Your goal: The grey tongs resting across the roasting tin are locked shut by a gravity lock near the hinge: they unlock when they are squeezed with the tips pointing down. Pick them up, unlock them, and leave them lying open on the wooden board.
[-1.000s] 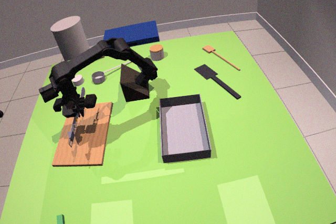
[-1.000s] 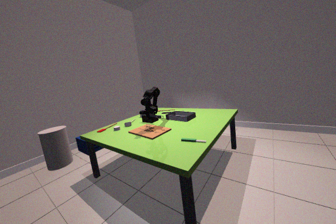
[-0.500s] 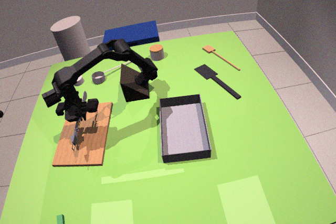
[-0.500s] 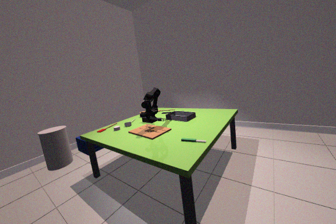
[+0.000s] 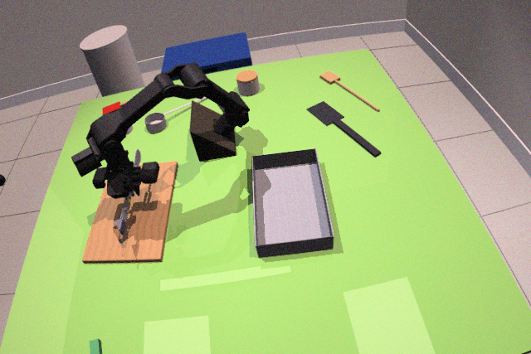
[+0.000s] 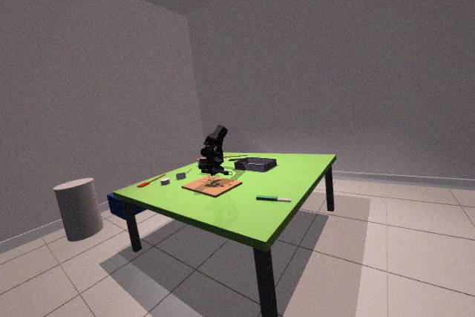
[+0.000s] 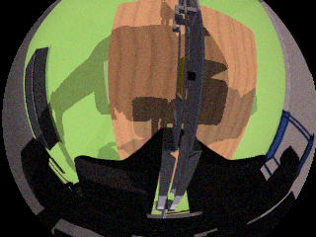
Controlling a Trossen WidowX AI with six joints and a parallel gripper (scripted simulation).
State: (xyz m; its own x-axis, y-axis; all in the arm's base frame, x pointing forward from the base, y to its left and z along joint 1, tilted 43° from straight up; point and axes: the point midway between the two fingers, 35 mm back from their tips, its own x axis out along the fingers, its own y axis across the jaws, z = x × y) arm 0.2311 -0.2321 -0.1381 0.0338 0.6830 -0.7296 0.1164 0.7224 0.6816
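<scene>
Right now the wooden board is 30 mm to the right of my gripper tip and 50 mm below it. The rest, counted from my gripper tip: dark roasting tin: 90 mm ahead, 420 mm to the left, 30 mm below; wood-topped pot: 500 mm behind, 380 mm to the left, 30 mm below; red-handled tool: 590 mm behind, 130 mm to the right, 50 mm below.
</scene>
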